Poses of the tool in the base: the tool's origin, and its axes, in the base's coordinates. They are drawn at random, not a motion.
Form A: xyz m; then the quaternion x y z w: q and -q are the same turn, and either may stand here.
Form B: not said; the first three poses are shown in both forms.
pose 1, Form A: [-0.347 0.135 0.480 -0.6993 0.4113 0.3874 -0.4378]
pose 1, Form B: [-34.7 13.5 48.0 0.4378 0.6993 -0.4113 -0.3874]
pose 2, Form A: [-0.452 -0.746 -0.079 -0.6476 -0.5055 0.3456 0.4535]
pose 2, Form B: [-45.2 -74.6 -7.9 0.4535 -0.6476 -0.5055 0.3456]
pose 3, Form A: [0.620 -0.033 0.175 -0.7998 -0.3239 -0.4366 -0.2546]
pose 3, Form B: [62.0 -3.3 17.5 0.2546 0.7998 0.3239 0.4366]
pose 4, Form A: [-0.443 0.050 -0.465 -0.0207 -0.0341 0.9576 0.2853]
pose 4, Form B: [-44.3 5.0 -46.5 0.2853 -0.0207 -0.0341 0.9576]
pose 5, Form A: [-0.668 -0.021 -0.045 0.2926 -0.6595 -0.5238 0.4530]
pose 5, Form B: [-66.8 -2.1 -4.5 0.4530 0.2926 -0.6595 -0.5238]
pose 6, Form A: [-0.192 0.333 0.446 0.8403 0.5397 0.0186 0.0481]
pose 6, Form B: [-19.2 33.3 44.6 0.0481 0.8403 0.5397 0.0186]
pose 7, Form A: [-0.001 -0.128 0.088 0.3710 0.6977 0.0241 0.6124]
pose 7, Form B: [-0.1 -12.8 8.8 0.6124 0.3710 0.6977 0.0241]
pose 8, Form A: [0.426 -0.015 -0.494 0.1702 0.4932 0.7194 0.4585]
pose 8, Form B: [42.6 -1.5 -49.4 0.4585 0.1702 0.4932 0.7194]
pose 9, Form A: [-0.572 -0.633 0.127 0.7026 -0.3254 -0.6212 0.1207]
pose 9, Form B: [-57.2 -63.3 12.7 0.1207 0.7026 -0.3254 -0.6212]
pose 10, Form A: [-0.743 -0.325 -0.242 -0.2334 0.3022 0.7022 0.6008]
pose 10, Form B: [-74.3 -32.5 -24.2 0.6008 -0.2334 0.3022 0.7022]
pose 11, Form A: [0.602 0.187 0.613 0.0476 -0.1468 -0.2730 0.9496]
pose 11, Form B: [60.2 18.7 61.3 0.9496 0.0476 -0.1468 -0.2730]
